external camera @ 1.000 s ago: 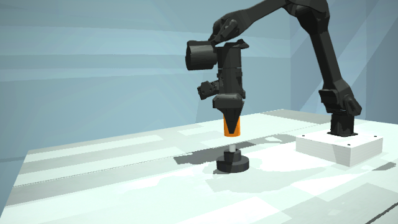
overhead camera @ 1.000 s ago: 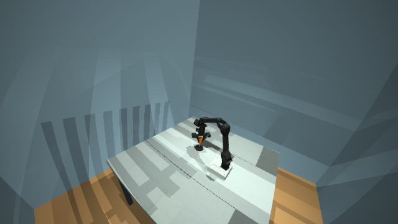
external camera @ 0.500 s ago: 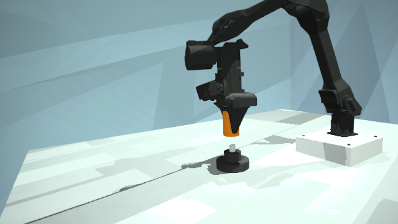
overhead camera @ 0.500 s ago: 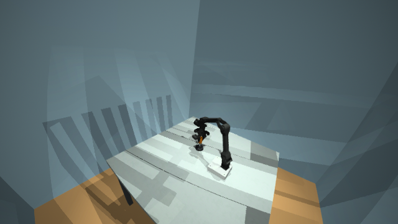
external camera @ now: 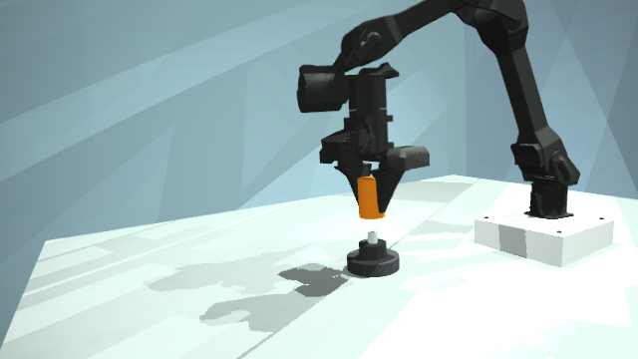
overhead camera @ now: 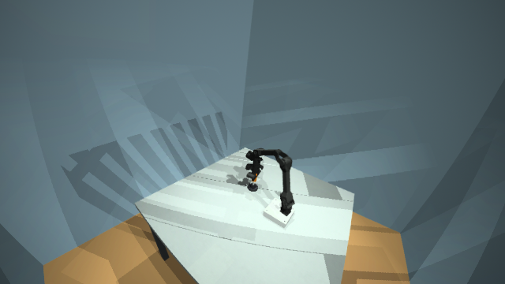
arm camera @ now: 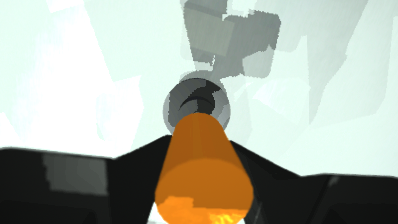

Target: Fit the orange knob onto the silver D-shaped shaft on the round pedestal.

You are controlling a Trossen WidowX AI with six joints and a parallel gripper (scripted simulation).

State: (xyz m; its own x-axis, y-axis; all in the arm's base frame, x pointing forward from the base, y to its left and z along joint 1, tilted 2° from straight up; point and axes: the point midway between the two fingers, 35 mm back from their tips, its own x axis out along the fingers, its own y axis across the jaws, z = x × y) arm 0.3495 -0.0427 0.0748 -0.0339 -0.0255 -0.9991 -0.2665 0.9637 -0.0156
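My gripper tip is now 3 cm below the orange knob. The rest, counted from my gripper tip: dark round pedestal (6 cm below).
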